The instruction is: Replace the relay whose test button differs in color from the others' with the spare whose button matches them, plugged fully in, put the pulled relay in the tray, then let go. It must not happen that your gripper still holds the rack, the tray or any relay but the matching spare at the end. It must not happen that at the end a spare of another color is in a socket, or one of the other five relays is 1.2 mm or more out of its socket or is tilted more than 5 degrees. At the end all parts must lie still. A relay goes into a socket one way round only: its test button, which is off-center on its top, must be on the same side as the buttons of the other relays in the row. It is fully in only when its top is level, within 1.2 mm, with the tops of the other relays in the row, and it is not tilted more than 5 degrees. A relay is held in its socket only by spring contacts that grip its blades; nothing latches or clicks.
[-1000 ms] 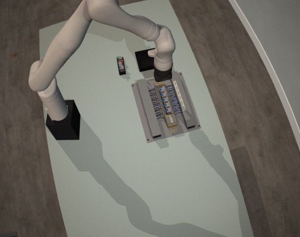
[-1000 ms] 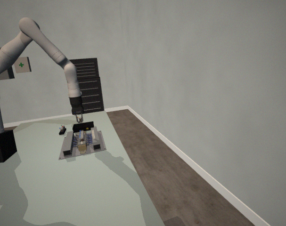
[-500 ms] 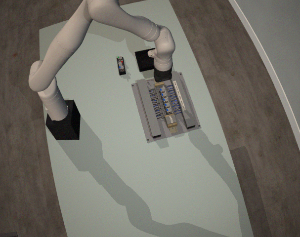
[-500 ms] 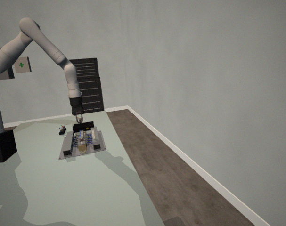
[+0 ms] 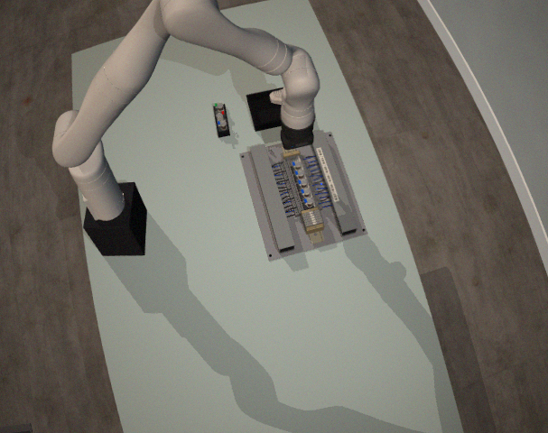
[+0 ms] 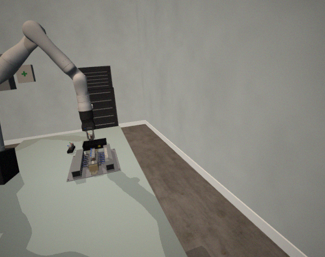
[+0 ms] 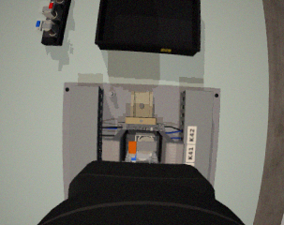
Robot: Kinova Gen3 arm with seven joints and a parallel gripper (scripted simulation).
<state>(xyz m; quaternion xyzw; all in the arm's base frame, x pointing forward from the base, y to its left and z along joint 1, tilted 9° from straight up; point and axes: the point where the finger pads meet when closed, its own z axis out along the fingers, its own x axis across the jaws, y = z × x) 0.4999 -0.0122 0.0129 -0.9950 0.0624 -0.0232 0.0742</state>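
My hand is 3 cm short of the black tray, 18 cm to the right of it and 12 cm above it. Round my hand: spare holder (14 cm behind, 21 cm to the left, 13 cm below).
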